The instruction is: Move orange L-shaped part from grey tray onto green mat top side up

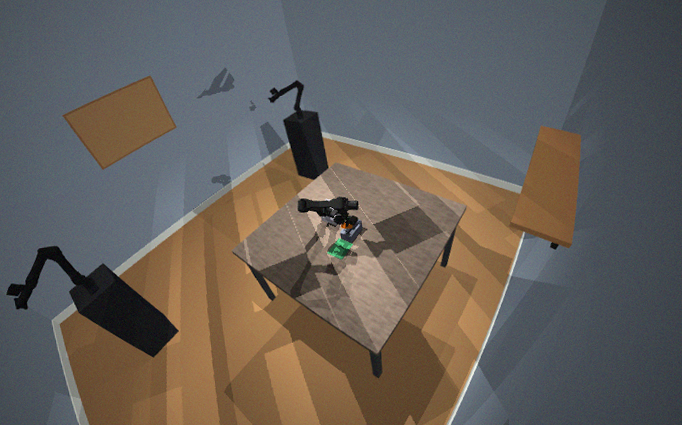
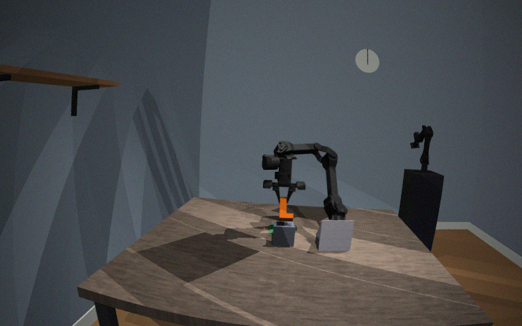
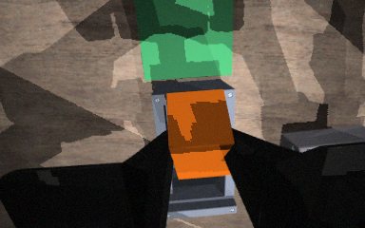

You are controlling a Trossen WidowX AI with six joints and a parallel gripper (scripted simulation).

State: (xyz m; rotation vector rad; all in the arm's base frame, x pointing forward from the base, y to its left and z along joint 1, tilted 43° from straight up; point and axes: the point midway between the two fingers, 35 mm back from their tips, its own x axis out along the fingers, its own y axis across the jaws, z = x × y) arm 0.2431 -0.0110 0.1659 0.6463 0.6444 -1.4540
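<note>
Now: gripper tip 170 mm above the green mat, 90 mm to the left of it and 10 mm past it. From my gripper tip the other things lie so: orange L-shaped part (30 mm to the left, 30 mm below, 20 mm behind).
</note>
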